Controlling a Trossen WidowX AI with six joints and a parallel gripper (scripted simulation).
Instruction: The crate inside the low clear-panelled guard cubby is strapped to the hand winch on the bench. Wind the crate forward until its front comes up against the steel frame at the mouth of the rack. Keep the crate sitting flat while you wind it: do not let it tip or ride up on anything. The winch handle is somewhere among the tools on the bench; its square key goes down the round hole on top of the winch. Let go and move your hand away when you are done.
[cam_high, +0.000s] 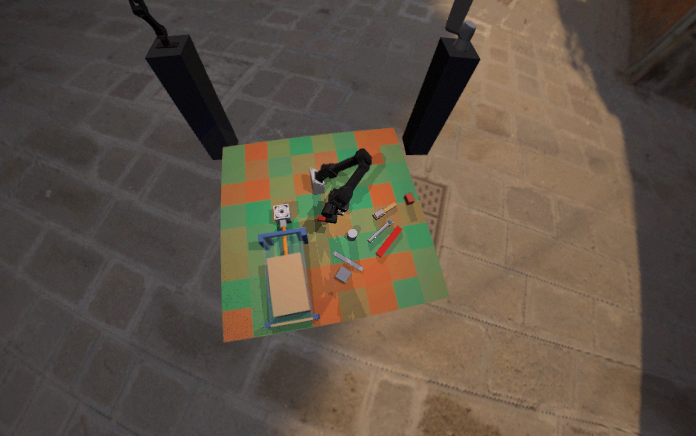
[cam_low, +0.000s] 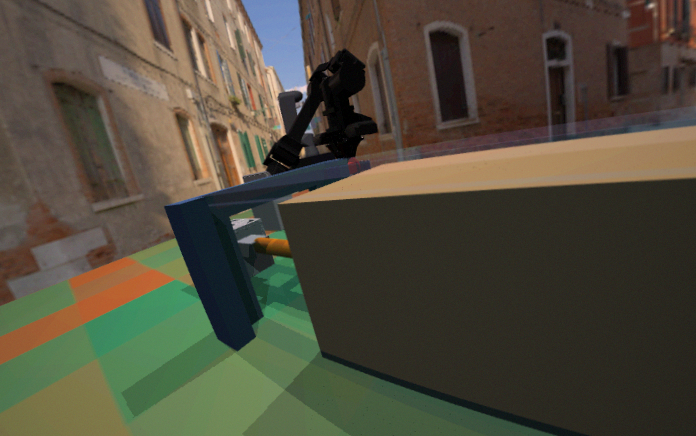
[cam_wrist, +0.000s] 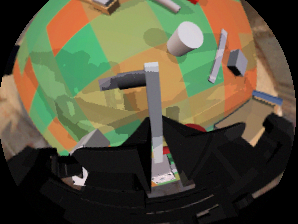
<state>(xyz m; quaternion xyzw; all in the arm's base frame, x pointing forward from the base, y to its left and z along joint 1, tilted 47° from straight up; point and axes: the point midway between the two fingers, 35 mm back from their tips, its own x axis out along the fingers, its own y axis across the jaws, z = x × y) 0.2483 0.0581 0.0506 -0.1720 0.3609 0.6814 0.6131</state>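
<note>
The grey winch handle lies 1 cm to the right of my gripper tip, 1 cm ahead of it and 1 cm above it. Round my gripper tip: grey flat bar: 26 cm ahead, 12 cm below, 7 cm to the left; red knob: 6 cm to the right, 3 cm ahead, 1 cm above; round puck: 11 cm to the left, 11 cm ahead, 9 cm below.
</note>
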